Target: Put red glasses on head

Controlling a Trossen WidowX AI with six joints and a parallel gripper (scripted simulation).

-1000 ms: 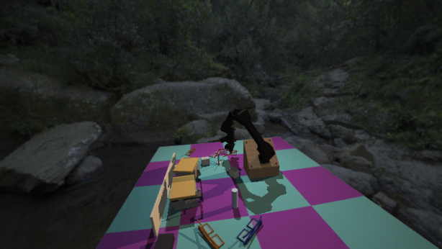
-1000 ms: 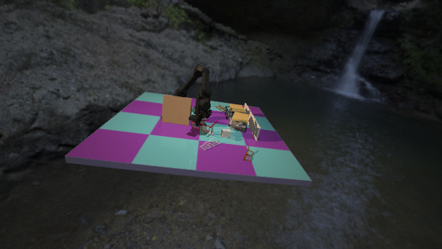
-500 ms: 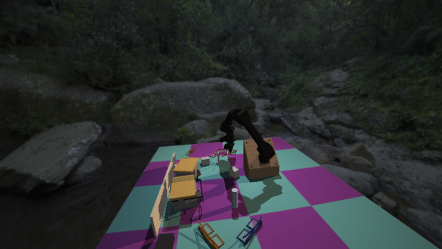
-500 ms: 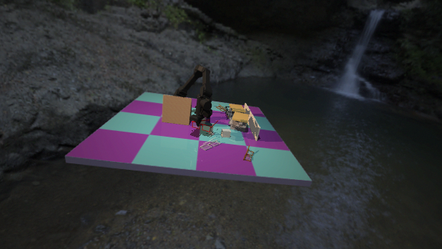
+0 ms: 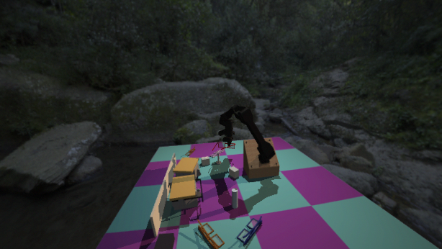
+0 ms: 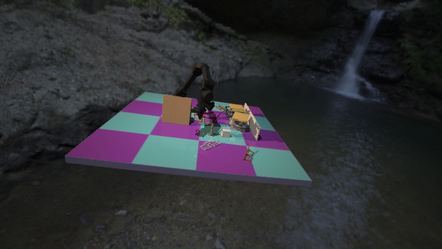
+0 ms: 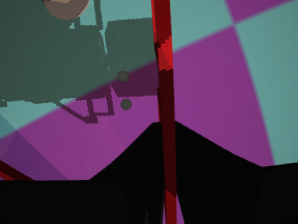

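Now: gripper tip 7 cm short of the red glasses, 3 cm to the right of it and 1 cm below it. Round my gripper tip: tall pale board 44 cm ahead, 30 cm to the left, 6 cm below.
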